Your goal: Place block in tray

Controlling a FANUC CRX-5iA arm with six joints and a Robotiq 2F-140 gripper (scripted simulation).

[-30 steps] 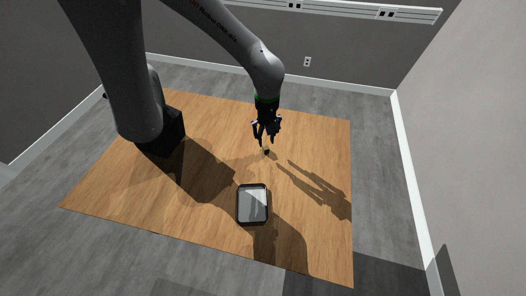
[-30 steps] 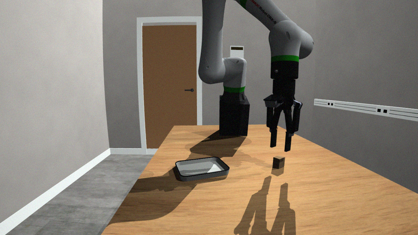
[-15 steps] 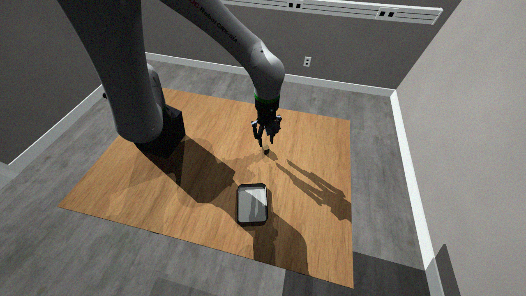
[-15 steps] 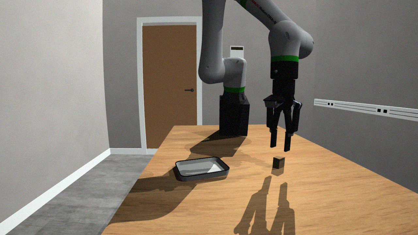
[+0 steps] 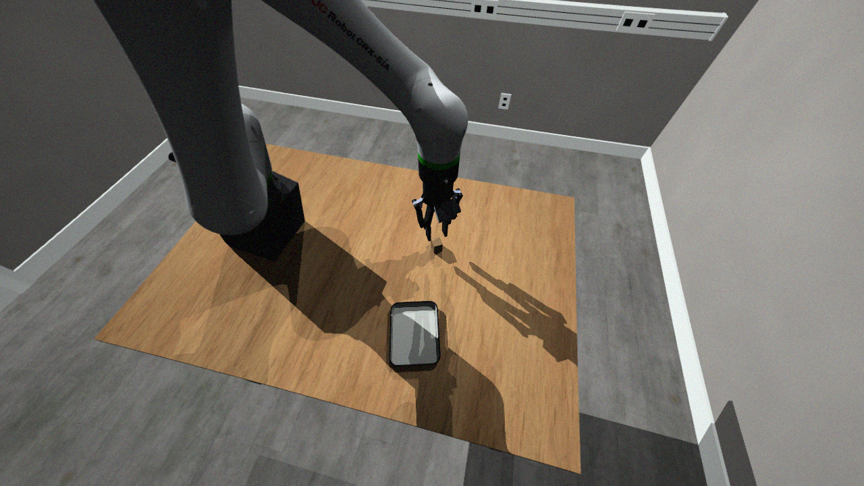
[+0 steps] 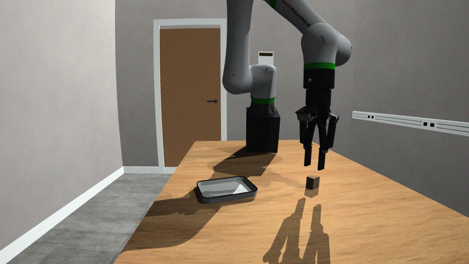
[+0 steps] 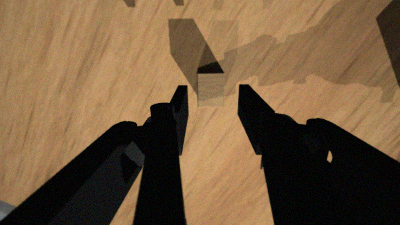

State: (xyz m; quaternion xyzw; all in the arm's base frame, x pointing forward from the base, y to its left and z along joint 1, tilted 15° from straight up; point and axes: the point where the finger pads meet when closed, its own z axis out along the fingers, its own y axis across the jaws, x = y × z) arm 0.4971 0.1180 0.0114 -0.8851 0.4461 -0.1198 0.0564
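Right now the wooden block is 8 cm below my hand. From my hand the other things lie so: white tray: 28 cm to the right, 9 cm below, 3 cm ahead.
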